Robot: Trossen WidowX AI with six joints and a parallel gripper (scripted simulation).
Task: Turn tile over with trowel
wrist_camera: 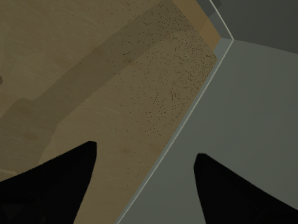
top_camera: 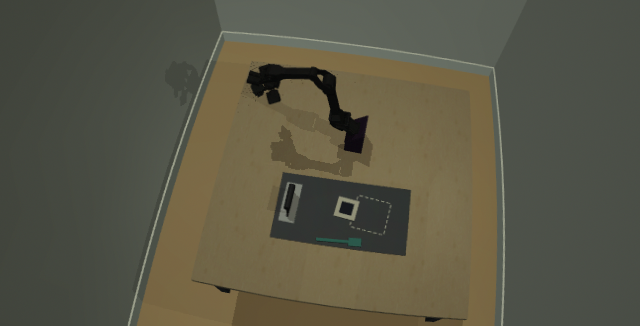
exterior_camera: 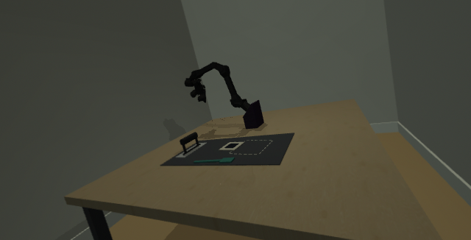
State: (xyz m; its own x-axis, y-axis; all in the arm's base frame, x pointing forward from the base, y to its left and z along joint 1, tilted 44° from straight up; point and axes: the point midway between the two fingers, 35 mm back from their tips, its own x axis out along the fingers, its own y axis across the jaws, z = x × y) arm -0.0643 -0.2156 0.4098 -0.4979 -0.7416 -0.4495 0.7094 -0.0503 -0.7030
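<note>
The grey flat-bladed trowel lies 50 cm ahead of my gripper tip, 22 cm to the left of it and 20 cm below it. From my gripper tip the other things lie so: small green trowel (62 cm ahead, 51 cm to the left, 23 cm below); then dark mat (48 cm ahead, 48 cm to the left, 26 cm below); then tile (45 cm ahead, 49 cm to the left, 23 cm below).
</note>
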